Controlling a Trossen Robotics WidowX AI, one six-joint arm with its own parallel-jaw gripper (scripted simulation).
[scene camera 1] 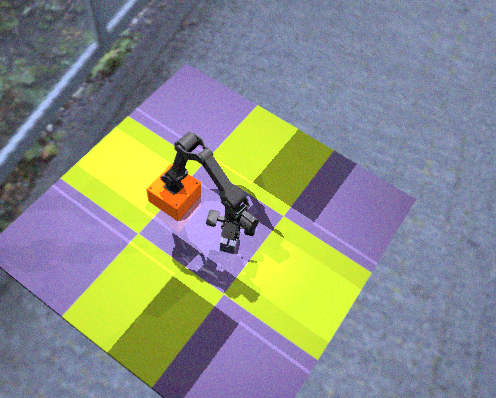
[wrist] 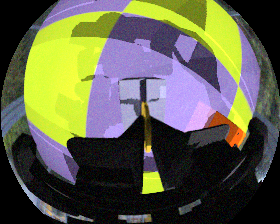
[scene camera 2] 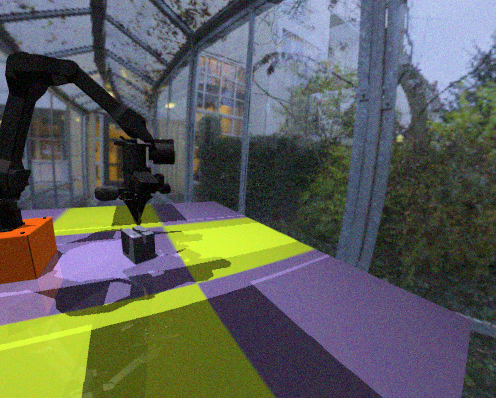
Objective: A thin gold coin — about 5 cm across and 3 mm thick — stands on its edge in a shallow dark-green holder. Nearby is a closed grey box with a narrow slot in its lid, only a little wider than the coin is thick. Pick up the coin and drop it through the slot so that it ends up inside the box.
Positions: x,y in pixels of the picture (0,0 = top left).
Scene:
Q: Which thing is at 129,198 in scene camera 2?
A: The gripper.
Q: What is the gripper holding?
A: A thin gold coin.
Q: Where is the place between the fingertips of the gripper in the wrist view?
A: At 144,119

